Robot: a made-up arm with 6 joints. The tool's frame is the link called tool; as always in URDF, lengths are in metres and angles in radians. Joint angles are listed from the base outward.
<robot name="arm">
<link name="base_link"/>
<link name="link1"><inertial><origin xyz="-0.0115 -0.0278 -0.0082"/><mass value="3.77"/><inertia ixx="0.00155" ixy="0" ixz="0" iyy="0.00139" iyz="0" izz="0.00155"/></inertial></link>
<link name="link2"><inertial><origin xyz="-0.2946 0.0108 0.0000"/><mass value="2.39"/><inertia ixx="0.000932" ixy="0" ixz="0" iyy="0.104" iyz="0" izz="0.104"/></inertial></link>
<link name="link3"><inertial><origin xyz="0.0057 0.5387 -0.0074"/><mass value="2.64"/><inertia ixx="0.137" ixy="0" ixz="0" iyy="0.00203" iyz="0" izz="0.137"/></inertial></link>
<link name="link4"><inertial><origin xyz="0.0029 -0.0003 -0.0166"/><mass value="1.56"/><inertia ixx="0.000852" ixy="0" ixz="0" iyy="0.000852" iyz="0" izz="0.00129"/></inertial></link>
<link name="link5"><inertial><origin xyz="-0.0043 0.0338 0.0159"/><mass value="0.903"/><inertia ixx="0.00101" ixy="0" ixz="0" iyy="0.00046" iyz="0" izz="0.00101"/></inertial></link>
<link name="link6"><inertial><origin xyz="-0.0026 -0.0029 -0.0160"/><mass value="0.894"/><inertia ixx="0.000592" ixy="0" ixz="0" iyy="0.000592" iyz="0" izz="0.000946"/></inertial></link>
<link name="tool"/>
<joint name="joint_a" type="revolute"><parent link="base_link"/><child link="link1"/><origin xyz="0 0 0.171" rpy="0 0 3.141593"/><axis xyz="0 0 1"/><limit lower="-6.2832" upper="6.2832"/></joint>
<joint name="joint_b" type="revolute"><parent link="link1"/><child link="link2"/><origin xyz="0 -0.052 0" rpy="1.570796 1.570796 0"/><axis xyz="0 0 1"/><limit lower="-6.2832" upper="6.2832"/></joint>
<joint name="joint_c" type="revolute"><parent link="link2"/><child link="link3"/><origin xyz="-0.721 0 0" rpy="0 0 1.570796"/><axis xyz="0 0 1"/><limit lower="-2.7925" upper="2.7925"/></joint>
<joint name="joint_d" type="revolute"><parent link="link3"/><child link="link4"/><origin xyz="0 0.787 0" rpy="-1.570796 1.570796 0"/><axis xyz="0 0 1"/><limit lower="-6.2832" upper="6.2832"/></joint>
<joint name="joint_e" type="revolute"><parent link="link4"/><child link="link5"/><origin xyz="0 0 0" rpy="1.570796 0 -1.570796"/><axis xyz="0 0 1"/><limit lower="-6.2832" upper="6.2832"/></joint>
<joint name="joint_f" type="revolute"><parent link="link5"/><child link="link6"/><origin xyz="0 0.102 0" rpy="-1.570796 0 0"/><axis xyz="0 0 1"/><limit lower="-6.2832" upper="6.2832"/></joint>
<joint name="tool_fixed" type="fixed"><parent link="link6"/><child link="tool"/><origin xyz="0 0 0" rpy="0 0 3.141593"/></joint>
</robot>
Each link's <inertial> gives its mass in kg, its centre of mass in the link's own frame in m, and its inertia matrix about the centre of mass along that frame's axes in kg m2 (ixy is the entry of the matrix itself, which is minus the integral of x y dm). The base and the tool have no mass. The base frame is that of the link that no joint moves.
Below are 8 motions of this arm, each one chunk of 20 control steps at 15 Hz.
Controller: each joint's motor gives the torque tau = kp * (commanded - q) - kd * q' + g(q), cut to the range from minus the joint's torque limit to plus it. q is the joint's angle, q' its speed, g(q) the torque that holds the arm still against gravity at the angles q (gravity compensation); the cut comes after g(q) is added. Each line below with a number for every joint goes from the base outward.
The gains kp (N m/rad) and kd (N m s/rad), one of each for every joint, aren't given. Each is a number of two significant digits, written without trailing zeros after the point. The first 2 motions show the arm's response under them.
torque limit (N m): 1.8 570 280 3.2 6.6 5.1
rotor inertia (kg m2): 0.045 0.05 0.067 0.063 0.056 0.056
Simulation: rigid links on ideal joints. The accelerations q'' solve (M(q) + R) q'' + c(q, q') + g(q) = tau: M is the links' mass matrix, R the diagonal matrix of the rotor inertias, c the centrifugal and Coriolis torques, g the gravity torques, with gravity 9.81 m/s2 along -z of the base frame. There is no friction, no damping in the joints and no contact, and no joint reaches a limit. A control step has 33 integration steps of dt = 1/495 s. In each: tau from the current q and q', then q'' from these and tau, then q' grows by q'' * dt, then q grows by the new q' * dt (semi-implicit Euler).
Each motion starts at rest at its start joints. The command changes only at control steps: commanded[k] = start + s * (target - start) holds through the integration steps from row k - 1 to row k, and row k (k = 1, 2, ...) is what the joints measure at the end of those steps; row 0 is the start. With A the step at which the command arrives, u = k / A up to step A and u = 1 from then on. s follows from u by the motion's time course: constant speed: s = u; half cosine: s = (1 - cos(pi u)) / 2; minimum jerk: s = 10 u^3 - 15 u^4 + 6 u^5; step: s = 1 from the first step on.
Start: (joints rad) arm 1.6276 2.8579 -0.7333 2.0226 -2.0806 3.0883
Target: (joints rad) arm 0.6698 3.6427 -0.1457 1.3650 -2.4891 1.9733
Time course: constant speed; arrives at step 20
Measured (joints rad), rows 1 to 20:
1: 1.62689 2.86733 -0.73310 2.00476 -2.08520 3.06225
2: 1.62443 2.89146 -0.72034 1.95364 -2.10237 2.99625
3: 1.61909 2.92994 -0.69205 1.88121 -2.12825 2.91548
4: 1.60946 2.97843 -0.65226 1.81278 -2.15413 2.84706
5: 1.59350 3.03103 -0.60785 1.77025 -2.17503 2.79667
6: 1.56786 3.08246 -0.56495 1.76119 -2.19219 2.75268
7: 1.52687 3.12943 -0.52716 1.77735 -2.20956 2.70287
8: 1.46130 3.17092 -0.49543 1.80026 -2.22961 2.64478
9: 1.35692 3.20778 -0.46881 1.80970 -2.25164 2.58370
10: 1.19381 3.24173 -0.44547 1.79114 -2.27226 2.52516
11: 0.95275 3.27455 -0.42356 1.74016 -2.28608 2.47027
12: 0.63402 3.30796 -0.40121 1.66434 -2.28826 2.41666
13: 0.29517 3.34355 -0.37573 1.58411 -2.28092 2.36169
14: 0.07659 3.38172 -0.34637 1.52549 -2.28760 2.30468
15: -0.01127 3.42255 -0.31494 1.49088 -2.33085 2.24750
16: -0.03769 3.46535 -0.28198 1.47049 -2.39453 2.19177
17: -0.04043 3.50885 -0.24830 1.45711 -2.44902 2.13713
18: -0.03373 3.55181 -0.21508 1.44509 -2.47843 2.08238
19: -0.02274 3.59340 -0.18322 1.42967 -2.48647 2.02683
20: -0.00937 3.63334 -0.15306 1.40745 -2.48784 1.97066
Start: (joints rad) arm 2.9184 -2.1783 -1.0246 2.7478 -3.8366 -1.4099
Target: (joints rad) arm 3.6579 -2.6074 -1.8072 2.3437 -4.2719 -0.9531
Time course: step
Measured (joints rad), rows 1 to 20:
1: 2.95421 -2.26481 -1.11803 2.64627 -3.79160 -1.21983
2: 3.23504 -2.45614 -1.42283 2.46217 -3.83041 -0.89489
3: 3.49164 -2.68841 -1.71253 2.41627 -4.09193 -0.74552
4: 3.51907 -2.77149 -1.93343 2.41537 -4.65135 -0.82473
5: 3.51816 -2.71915 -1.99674 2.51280 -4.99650 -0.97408
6: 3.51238 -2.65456 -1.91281 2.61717 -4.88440 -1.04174
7: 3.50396 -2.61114 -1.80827 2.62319 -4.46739 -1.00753
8: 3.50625 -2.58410 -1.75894 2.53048 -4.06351 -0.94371
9: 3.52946 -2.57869 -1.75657 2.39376 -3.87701 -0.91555
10: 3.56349 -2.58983 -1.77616 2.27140 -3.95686 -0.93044
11: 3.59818 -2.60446 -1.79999 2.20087 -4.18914 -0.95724
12: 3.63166 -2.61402 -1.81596 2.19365 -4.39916 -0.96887
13: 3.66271 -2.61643 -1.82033 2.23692 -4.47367 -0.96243
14: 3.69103 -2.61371 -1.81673 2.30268 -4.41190 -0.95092
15: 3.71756 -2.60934 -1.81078 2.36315 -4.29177 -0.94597
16: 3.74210 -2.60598 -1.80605 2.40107 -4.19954 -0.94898
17: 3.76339 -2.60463 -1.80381 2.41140 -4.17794 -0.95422
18: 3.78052 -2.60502 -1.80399 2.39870 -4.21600 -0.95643
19: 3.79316 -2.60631 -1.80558 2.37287 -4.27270 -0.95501
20: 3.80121 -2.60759 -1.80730 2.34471 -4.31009 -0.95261
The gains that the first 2 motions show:
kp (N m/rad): 5.6 1400 630 4.9 11 15
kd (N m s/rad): 0.34 79 40 0.32 0.4 0.46
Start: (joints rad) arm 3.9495 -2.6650 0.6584 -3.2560 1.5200 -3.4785
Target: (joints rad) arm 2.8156 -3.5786 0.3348 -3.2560 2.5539 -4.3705
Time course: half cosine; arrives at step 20
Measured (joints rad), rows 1 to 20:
1: 3.94956 -2.66666 0.65950 -3.25615 1.52097 -3.48105
2: 3.94984 -2.67355 0.66171 -3.25682 1.52709 -3.49254
3: 3.95048 -2.68925 0.66208 -3.25825 1.54480 -3.51807
4: 3.95160 -2.71656 0.65731 -3.26029 1.57883 -3.55731
5: 3.95322 -2.75670 0.64520 -3.26235 1.62998 -3.60642
6: 3.95523 -2.80921 0.62540 -3.26354 1.69513 -3.66184
7: 3.95722 -2.87213 0.59917 -3.26297 1.76909 -3.72211
8: 3.95857 -2.94266 0.56879 -3.26030 1.84703 -3.78705
9: 3.95803 -3.01769 0.53667 -3.25594 1.92614 -3.85608
10: 3.95212 -3.09430 0.50481 -3.25064 2.00574 -3.92751
11: 3.93018 -3.16995 0.47461 -3.24576 2.08601 -3.99895
12: 3.85498 -3.24204 0.44734 -3.24557 2.16652 -4.06798
13: 3.61140 -3.30677 0.42622 -3.27147 2.24532 -4.13188
14: 3.22217 -3.36691 0.41033 -3.35779 2.31843 -4.18911
15: 3.00697 -3.43026 0.38380 -3.43756 2.38146 -4.24339
16: 2.91364 -3.49051 0.35389 -3.45329 2.43052 -4.29259
17: 2.85750 -3.54079 0.32889 -3.41198 2.46513 -4.33164
18: 2.81304 -3.57749 0.31170 -3.34015 2.48907 -4.35833
19: 2.77166 -3.59939 0.30284 -3.26655 2.50669 -4.37326
20: 2.72948 -3.60693 0.30147 -3.21254 2.51926 -4.37764

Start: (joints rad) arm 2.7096 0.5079 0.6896 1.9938 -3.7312 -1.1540
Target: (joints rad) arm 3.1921 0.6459 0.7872 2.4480 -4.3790 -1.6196
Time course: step
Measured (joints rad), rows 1 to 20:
1: 2.70998 0.54151 0.68857 2.08477 -3.93816 -1.34437
2: 2.71350 0.59416 0.72839 2.28405 -4.34813 -1.67724
3: 2.72066 0.64553 0.77779 2.48323 -4.64993 -1.82435
4: 2.72743 0.68081 0.81789 2.60618 -4.71086 -1.74251
5: 2.73276 0.69445 0.83767 2.63219 -4.57676 -1.59475
6: 2.73763 0.68841 0.83498 2.58246 -4.38108 -1.53018
7: 2.74294 0.67043 0.81693 2.49735 -4.25024 -1.56674
8: 2.74911 0.65009 0.79445 2.41913 -4.23886 -1.63138
9: 2.75674 0.63464 0.77641 2.37674 -4.31505 -1.65873
10: 2.76645 0.62749 0.76720 2.37783 -4.40391 -1.64194
11: 2.77823 0.62842 0.76706 2.41106 -4.44792 -1.61356
12: 2.79157 0.63468 0.77337 2.45519 -4.43650 -1.60199
13: 2.80587 0.64267 0.78224 2.49017 -4.39564 -1.60979
14: 2.82076 0.64934 0.79009 2.50467 -4.35918 -1.62244
15: 2.83614 0.65298 0.79467 2.49783 -4.34648 -1.62749
16: 2.85215 0.65336 0.79548 2.47655 -4.35672 -1.62395
17: 2.86904 0.65135 0.79339 2.45116 -4.37639 -1.61833
18: 2.88703 0.64831 0.78997 2.43110 -4.39111 -1.61613
19: 2.90622 0.64552 0.78676 2.42197 -4.39411 -1.61770
20: 2.92657 0.64381 0.78473 2.42446 -4.38763 -1.62015

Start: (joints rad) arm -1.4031 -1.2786 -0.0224 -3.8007 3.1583 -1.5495
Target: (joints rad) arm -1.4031 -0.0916 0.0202 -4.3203 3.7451 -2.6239
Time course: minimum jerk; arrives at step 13
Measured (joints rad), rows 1 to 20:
1: -1.40309 -1.27700 -0.02407 -3.80120 3.15787 -1.55152
2: -1.40298 -1.26577 -0.03369 -3.80528 3.15522 -1.56684
3: -1.40264 -1.23288 -0.05257 -3.81930 3.15040 -1.61462
4: -1.40185 -1.16652 -0.07450 -3.85022 3.15177 -1.70810
5: -1.40030 -1.05916 -0.08925 -3.90227 3.17730 -1.84459
6: -1.39734 -0.91078 -0.08766 -3.97570 3.24765 -2.00767
7: -1.39162 -0.72999 -0.06576 -4.06625 3.37474 -2.17611
8: -1.37985 -0.53318 -0.02607 -4.16209 3.55102 -2.33156
9: -1.35232 -0.34184 0.02405 -4.24096 3.74261 -2.46136
10: -1.27186 -0.17807 0.07508 -4.27767 3.89790 -2.55777
11: -1.04389 -0.05999 0.11808 -4.26941 3.99335 -2.61616
12: -1.02827 -0.00167 0.13915 -4.18683 3.99312 -2.64136
13: -1.22552 0.00539 0.13275 -4.05594 3.87427 -2.63987
14: -1.59328 -0.02084 0.10264 -3.96937 3.76012 -2.62648
15: -2.08164 -0.06075 0.05881 -3.99931 3.74791 -2.61682
16: -2.33192 -0.09632 0.01851 -4.14485 3.78696 -2.61441
17: -2.39692 -0.11919 -0.00720 -4.32691 3.78388 -2.61952
18: -2.38412 -0.12705 -0.01695 -4.48517 3.74186 -2.62570
19: -2.32021 -0.12222 -0.01308 -4.57977 3.70090 -2.62731
20: -2.20051 -0.10982 -0.00075 -4.59432 3.69036 -2.62455

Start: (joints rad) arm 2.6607 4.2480 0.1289 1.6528 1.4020 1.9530
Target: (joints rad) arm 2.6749 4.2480 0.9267 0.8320 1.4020 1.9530
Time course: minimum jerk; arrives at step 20
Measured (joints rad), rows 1 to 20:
1: 2.66070 4.24785 0.12935 1.65282 1.40199 1.95299
2: 2.66069 4.24689 0.13245 1.65290 1.40195 1.95294
3: 2.66066 4.24481 0.14113 1.65251 1.40194 1.95280
4: 2.66059 4.24189 0.15817 1.64988 1.40200 1.95258
5: 2.66045 4.23888 0.18572 1.64164 1.40199 1.95235
6: 2.66025 4.23666 0.22501 1.62304 1.40153 1.95219
7: 2.66002 4.23591 0.27613 1.58900 1.40013 1.95216
8: 2.65979 4.23696 0.33801 1.53549 1.39746 1.95228
9: 2.65961 4.23971 0.40853 1.46085 1.39370 1.95251
10: 2.65948 4.24372 0.48478 1.36664 1.38966 1.95282
11: 2.65940 4.24835 0.56336 1.25767 1.38658 1.95315
12: 2.65935 4.25287 0.64069 1.14155 1.38570 1.95344
13: 2.65934 4.25666 0.71329 1.02744 1.38765 1.95365
14: 2.65938 4.25930 0.77806 0.92464 1.39207 1.95374
15: 2.65950 4.26063 0.83254 0.84097 1.39771 1.95372
16: 2.65973 4.26074 0.87514 0.78146 1.40295 1.95364
17: 2.66008 4.25989 0.90531 0.74762 1.40646 1.95353
18: 2.66054 4.25836 0.92358 0.73759 1.40765 1.95343
19: 2.66109 4.25633 0.93170 0.74693 1.40678 1.95334
20: 2.66169 4.25383 0.93262 0.76970 1.40457 1.95324

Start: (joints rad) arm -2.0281 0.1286 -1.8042 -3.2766 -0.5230 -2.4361
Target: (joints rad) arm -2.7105 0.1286 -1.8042 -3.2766 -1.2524 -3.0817
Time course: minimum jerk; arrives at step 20
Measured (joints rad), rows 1 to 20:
1: -2.02811 0.12860 -1.80420 -3.27660 -0.52328 -2.43644
2: -2.02815 0.12858 -1.80423 -3.27659 -0.52555 -2.43918
3: -2.02834 0.12853 -1.80431 -3.27660 -0.53348 -2.44816
4: -2.02886 0.12844 -1.80444 -3.27668 -0.55127 -2.46691
5: -2.02997 0.12835 -1.80456 -3.27693 -0.58180 -2.49680
6: -2.03203 0.12829 -1.80463 -3.27746 -0.62552 -2.53695
7: -2.03545 0.12828 -1.80459 -3.27835 -0.68072 -2.58541
8: -2.04072 0.12832 -1.80446 -3.27961 -0.74442 -2.64017
9: -2.04837 0.12838 -1.80428 -3.28121 -0.81336 -2.69938
10: -2.05895 0.12844 -1.80411 -3.28310 -0.88457 -2.76109
11: -2.07279 0.12848 -1.80398 -3.28502 -0.95538 -2.82295
12: -2.09000 0.12850 -1.80391 -3.28662 -1.02332 -2.88237
13: -2.11059 0.12849 -1.80389 -3.28768 -1.08598 -2.93686
14: -2.13457 0.12847 -1.80388 -3.28814 -1.14108 -2.98431
15: -2.16196 0.12843 -1.80388 -3.28811 -1.18661 -3.02318
16: -2.19277 0.12837 -1.80389 -3.28777 -1.22116 -3.05256
17: -2.22701 0.12830 -1.80390 -3.28735 -1.24415 -3.07220
18: -2.26467 0.12820 -1.80390 -3.28702 -1.25609 -3.08269
19: -2.30574 0.12807 -1.80391 -3.28686 -1.25872 -3.08564
20: -2.35020 0.12792 -1.80393 -3.28690 -1.25509 -3.08383

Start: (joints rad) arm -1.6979 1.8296 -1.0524 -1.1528 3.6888 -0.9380
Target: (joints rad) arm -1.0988 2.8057 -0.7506 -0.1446 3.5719 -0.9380
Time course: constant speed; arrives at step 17
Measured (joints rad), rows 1 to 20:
1: -1.69795 1.84896 -1.06330 -1.13399 3.70132 -0.93832
2: -1.69739 1.89046 -1.06214 -1.07629 3.71992 -0.93915
3: -1.69600 1.94950 -1.04159 -0.99028 3.72847 -0.93965
4: -1.69409 2.01888 -1.00827 -0.90118 3.71598 -0.93921
5: -1.69200 2.09101 -0.97226 -0.82969 3.68291 -0.93817
6: -1.68987 2.16012 -0.94086 -0.78211 3.64109 -0.93732
7: -1.68761 2.22334 -0.91693 -0.75143 3.60710 -0.93709
8: -1.68503 2.28066 -0.89986 -0.72430 3.59266 -0.93734
9: -1.68186 2.33401 -0.88717 -0.68829 3.59828 -0.93767
10: -1.67780 2.38596 -0.87587 -0.63642 3.61451 -0.93788
11: -1.67262 2.43871 -0.86350 -0.56860 3.62877 -0.93796
12: -1.66620 2.49348 -0.84873 -0.49020 3.63243 -0.93801
13: -1.65843 2.55047 -0.83135 -0.40915 3.62396 -0.93808
14: -1.64917 2.60912 -0.81206 -0.33264 3.60761 -0.93816
15: -1.63810 2.66855 -0.79192 -0.26478 3.58966 -0.93820
16: -1.62473 2.72788 -0.77195 -0.20602 3.57503 -0.93819
17: -1.60829 2.78651 -0.75281 -0.15386 3.56563 -0.93815
18: -1.58691 2.82619 -0.72342 -0.11540 3.54086 -0.93827
19: -1.55967 2.84466 -0.70641 -0.10004 3.49875 -0.93854
20: -1.52750 2.84424 -0.70688 -0.10555 3.46883 -0.93866

